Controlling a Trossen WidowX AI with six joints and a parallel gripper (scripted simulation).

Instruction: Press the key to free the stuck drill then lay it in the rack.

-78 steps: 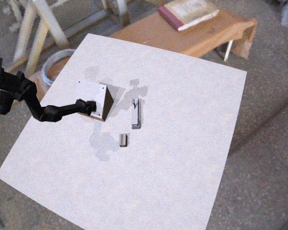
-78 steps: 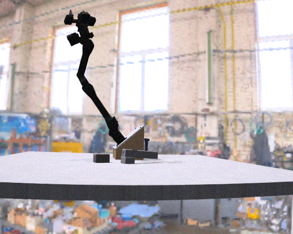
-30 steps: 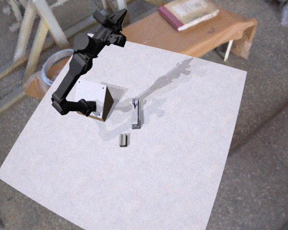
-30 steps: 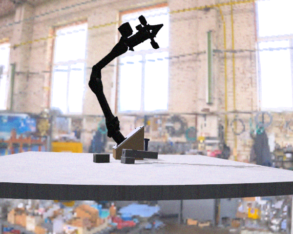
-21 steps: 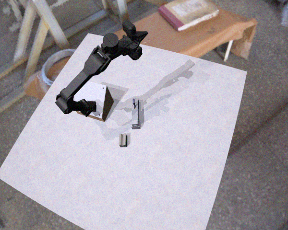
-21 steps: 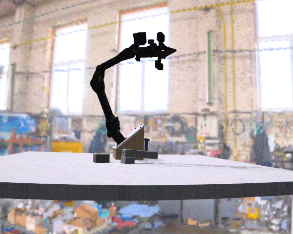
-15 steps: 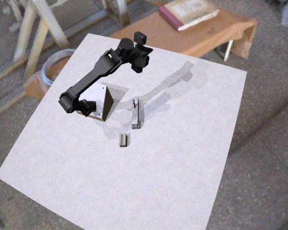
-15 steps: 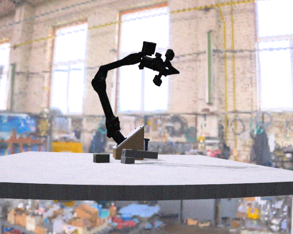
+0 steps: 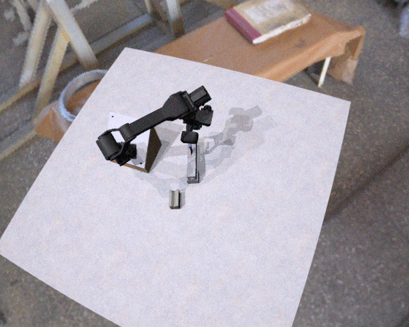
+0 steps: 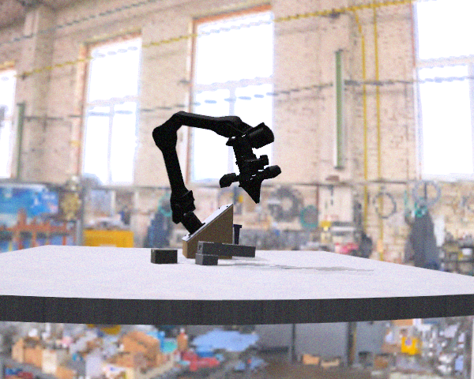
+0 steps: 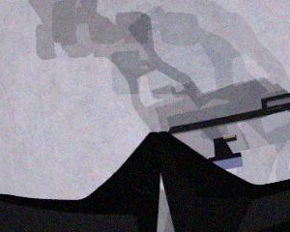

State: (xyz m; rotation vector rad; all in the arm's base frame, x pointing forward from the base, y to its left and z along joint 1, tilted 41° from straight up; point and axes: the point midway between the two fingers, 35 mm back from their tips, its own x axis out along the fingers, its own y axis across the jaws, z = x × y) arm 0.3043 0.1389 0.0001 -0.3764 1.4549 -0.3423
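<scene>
The blue key lies 10 cm below my gripper tip, 5 cm to the right of it and 4 cm behind it. From my gripper tip the other things lie so: drill 14 cm below, 11 cm to the right, 3 cm behind; then rack 27 cm to the right, 17 cm below, 7 cm behind.
</scene>
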